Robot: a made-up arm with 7 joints.
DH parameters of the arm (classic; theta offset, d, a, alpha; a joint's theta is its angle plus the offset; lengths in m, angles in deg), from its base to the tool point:
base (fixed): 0 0.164 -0.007 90
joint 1: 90 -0.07 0.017 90
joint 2: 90 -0.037 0.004 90
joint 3: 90 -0.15 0.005 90
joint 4: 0 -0.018 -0.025 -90
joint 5: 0 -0.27 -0.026 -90
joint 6: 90 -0.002 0.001 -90
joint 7: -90 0 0.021 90
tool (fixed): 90 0.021 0 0
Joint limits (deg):
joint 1: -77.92..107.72
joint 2: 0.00..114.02
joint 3: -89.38..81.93
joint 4: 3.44..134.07
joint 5: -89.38..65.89
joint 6: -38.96..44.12
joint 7: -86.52..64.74
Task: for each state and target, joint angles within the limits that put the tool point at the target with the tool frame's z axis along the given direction. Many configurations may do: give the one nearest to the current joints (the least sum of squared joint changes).
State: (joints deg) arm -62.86 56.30 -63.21 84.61 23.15 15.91 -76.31
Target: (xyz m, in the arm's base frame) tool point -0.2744 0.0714 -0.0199 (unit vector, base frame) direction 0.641 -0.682 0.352
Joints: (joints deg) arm -73.04 33.84 -53.68 65.38 59.23 37.01 -62.92
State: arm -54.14 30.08 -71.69 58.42 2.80 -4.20 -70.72
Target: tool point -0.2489 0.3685 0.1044 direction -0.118 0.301 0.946
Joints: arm -70.38 65.78 -88.44 39.06 -21.99 -7.40 -86.24
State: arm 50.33 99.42 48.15 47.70 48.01 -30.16 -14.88
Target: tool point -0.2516 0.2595 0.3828 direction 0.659 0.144 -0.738
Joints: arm 48.17 114.02 76.76 67.71 42.04 -9.19 -0.37
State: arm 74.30 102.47 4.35 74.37 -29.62 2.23 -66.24
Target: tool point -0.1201 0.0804 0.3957 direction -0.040 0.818 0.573
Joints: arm 60.06 114.02 36.33 116.04 -71.38 -3.85 -86.45
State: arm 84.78 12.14 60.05 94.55 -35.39 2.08 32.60
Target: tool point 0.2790 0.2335 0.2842 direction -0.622 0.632 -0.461
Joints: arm 77.49 4.47 22.55 69.71 -24.26 -6.10 64.74
